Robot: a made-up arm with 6 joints. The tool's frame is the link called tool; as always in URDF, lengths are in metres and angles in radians. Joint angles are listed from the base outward.
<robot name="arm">
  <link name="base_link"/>
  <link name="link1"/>
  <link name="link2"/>
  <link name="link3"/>
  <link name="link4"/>
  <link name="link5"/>
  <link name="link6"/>
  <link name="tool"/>
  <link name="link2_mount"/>
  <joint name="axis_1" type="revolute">
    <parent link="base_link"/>
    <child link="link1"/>
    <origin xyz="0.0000 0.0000 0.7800"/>
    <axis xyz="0 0 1"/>
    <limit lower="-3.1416" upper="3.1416"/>
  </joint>
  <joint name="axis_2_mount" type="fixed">
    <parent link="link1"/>
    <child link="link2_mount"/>
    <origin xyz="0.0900 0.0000 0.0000"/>
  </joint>
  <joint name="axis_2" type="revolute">
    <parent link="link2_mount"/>
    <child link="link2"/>
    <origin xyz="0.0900 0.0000 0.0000" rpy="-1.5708 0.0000 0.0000"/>
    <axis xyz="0 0 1"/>
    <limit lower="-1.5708" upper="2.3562"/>
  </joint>
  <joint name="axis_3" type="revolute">
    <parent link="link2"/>
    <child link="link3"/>
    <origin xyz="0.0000 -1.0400 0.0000" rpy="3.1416 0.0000 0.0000"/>
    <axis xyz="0 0 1"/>
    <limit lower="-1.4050" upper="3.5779"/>
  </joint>
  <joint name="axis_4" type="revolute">
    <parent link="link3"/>
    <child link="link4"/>
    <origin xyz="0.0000 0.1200 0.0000" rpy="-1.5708 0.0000 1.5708"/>
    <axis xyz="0 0 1"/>
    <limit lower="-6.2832" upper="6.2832"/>
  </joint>
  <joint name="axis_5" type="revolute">
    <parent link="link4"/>
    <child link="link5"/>
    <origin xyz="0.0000 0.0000 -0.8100" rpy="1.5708 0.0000 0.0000"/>
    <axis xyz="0 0 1"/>
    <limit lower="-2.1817" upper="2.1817"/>
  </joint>
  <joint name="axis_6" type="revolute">
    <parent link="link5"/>
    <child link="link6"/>
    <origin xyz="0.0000 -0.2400 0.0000" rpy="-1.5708 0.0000 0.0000"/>
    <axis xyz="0 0 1"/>
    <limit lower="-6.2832" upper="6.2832"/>
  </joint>
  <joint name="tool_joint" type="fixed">
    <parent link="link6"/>
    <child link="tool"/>
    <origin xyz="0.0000 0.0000 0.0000" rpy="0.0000 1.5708 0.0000"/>
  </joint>
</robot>
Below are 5 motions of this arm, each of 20 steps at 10 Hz.
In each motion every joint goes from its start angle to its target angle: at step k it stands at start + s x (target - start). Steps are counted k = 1, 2, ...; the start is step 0. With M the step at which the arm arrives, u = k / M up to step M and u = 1 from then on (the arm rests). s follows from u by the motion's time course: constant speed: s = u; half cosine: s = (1 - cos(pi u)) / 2; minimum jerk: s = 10 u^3 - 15 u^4 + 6 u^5.
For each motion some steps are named. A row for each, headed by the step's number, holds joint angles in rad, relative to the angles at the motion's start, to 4 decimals.
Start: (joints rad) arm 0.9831 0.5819 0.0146 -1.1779 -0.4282 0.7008
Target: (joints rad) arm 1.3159 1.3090 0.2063 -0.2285 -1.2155 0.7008
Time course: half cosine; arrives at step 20
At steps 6, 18, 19, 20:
6: 0.0686 0.1499 0.0395 0.1957 -0.1623 0.0000
18: 0.3247 0.7093 0.1870 0.9262 -0.7680 0.0000
19: 0.3308 0.7226 0.1905 0.9436 -0.7825 0.0000
20: 0.3328 0.7271 0.1917 0.9494 -0.7873 0.0000

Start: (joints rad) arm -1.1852 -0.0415 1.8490 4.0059 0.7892 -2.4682
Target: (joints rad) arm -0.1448 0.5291 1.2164 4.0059 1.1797 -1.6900
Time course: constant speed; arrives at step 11
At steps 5, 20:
5: 0.4729 0.2594 -0.2875 0.0000 0.1775 0.3537
20: 1.0404 0.5706 -0.6326 0.0000 0.3905 0.7782

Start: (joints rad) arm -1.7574 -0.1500 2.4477 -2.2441 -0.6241 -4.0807
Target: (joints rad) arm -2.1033 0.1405 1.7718 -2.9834 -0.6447 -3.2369
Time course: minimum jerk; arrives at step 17
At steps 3, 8, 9, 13, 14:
3: -0.0143 0.0120 -0.0280 -0.0306 -0.0009 0.0350
8: -0.1539 0.1293 -0.3008 -0.3290 -0.0092 0.3755
9: -0.1920 0.1612 -0.3751 -0.4103 -0.0114 0.4683
13: -0.3152 0.2648 -0.6160 -0.6738 -0.0188 0.7690
14: -0.3316 0.2785 -0.6479 -0.7087 -0.0197 0.8088

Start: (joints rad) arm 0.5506 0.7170 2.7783 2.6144 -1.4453 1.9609
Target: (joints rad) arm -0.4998 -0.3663 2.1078 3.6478 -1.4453 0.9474
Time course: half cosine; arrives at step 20
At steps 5, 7, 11, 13, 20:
5: -0.1538 -0.1586 -0.0982 0.1513 0.0000 -0.1484
7: -0.2868 -0.2957 -0.1830 0.2821 0.0000 -0.2767
11: -0.6074 -0.6264 -0.3877 0.5975 0.0000 -0.5860
13: -0.7636 -0.7876 -0.4875 0.7513 0.0000 -0.7368
20: -1.0504 -1.0833 -0.6705 1.0334 0.0000 -1.0135

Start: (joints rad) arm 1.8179 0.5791 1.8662 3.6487 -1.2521 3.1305
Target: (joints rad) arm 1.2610 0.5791 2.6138 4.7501 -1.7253 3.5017
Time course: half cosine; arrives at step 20
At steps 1, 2, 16, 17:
1: -0.0034 0.0000 0.0046 0.0068 -0.0029 0.0023
2: -0.0136 0.0000 0.0183 0.0270 -0.0116 0.0091
16: -0.5037 0.0000 0.6762 0.9962 -0.4280 0.3358
17: -0.5266 0.0000 0.7069 1.0414 -0.4474 0.3510

